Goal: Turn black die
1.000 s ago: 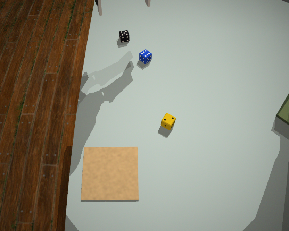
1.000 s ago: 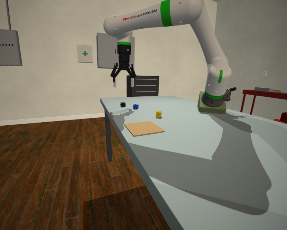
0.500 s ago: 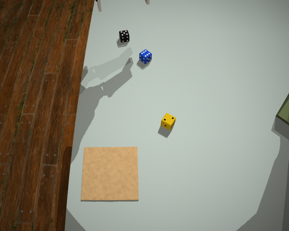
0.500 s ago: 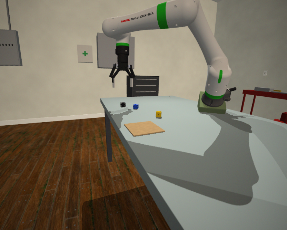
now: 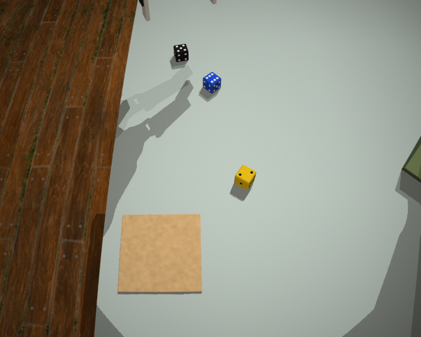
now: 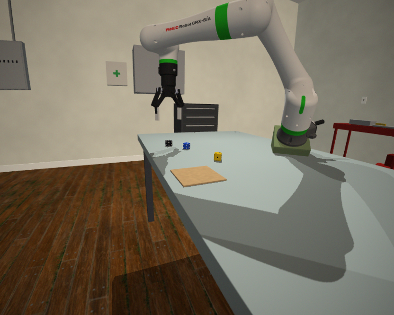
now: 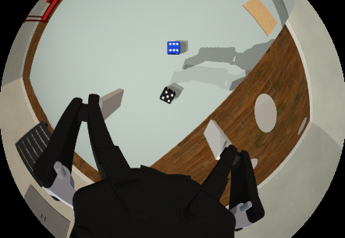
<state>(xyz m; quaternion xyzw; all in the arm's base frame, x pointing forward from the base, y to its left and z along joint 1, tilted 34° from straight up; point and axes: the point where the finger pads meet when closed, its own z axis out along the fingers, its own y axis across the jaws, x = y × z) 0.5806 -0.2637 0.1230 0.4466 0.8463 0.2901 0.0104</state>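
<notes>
Right now my hand is 140 mm above the black die. The rest, counted from my hand: yellow die (290 mm to the left, 210 mm behind, 140 mm below); blue die (140 mm below, 90 mm behind, 70 mm to the left); tan mat (460 mm to the left, 150 mm below, 100 mm behind).
</notes>
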